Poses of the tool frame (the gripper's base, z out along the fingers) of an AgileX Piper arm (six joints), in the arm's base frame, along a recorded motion.
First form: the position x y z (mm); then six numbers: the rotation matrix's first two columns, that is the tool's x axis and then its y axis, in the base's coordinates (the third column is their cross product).
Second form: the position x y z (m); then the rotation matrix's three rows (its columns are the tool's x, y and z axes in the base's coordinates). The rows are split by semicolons. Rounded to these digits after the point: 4 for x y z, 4 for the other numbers.
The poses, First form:
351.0, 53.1, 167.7, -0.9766, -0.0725, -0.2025, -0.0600, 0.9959, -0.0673
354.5, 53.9, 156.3, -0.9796, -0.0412, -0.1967, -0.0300, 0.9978, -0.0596
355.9, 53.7, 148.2, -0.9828, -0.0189, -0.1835, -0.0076, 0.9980, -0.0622
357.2, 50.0, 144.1, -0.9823, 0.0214, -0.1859, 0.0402, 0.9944, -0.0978
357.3, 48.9, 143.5, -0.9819, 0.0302, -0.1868, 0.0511, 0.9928, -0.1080
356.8, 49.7, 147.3, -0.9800, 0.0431, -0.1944, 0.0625, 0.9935, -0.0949
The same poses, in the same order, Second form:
0.3510, 0.0531, 0.1677; -0.9766, -0.0600, 0.2065; -0.0725, 0.9959, -0.0536; -0.2025, -0.0673, -0.9769
0.3545, 0.0539, 0.1563; -0.9796, -0.0300, 0.1987; -0.0412, 0.9978, -0.0525; -0.1967, -0.0596, -0.9787
0.3559, 0.0537, 0.1482; -0.9828, -0.0076, 0.1843; -0.0189, 0.9980, -0.0597; -0.1835, -0.0622, -0.9810
0.3572, 0.0500, 0.1441; -0.9823, 0.0402, 0.1828; 0.0214, 0.9944, -0.1035; -0.1859, -0.0978, -0.9777
0.3573, 0.0489, 0.1435; -0.9819, 0.0511, 0.1822; 0.0302, 0.9928, -0.1156; -0.1868, -0.1080, -0.9764
0.3568, 0.0497, 0.1473; -0.9800, 0.0625, 0.1890; 0.0431, 0.9935, -0.1052; -0.1944, -0.0949, -0.9763

